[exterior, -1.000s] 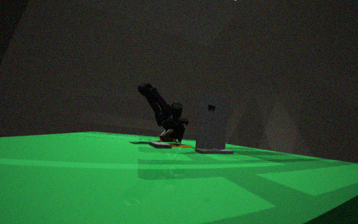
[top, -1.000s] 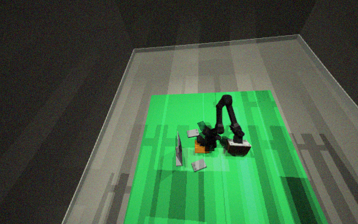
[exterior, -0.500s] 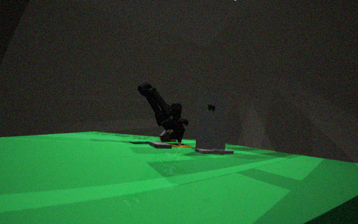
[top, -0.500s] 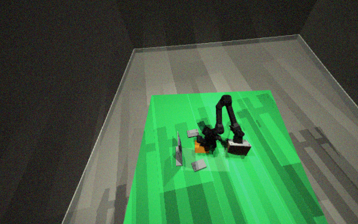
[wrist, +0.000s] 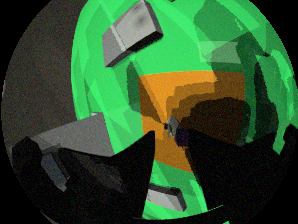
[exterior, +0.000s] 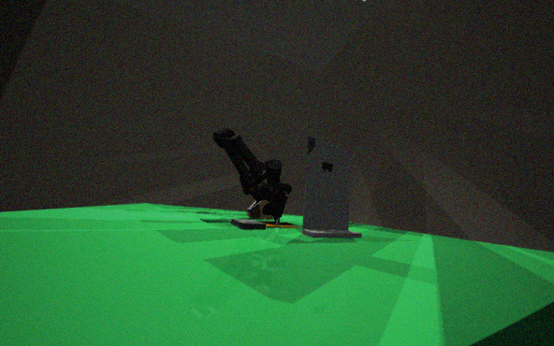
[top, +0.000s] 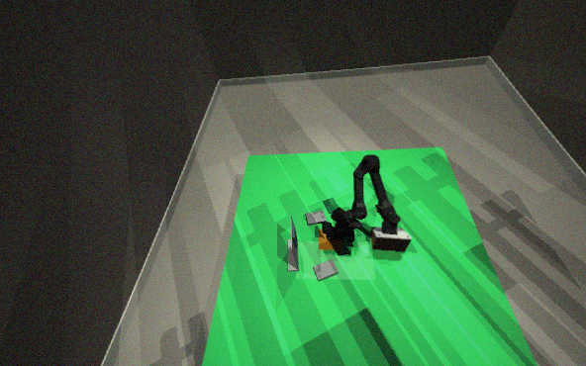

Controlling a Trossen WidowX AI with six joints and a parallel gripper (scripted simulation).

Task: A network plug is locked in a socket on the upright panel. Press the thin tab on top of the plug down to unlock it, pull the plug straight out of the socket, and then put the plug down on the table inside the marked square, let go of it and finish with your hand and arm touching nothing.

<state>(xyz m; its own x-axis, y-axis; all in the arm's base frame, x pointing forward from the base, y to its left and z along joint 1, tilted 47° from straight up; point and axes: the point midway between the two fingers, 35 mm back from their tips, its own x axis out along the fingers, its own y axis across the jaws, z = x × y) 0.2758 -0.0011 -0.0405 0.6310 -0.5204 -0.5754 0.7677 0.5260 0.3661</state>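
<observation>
My gripper tip is 10 mm above the pale network plug. The rest, counted from my gripper tip: grey upright panel: 160 mm ahead, 110 mm to the left, 110 mm above; dark green block: 210 mm to the right, 20 mm below, 10 mm ahead; orange marked square: 20 mm below, 10 mm behind.
</observation>
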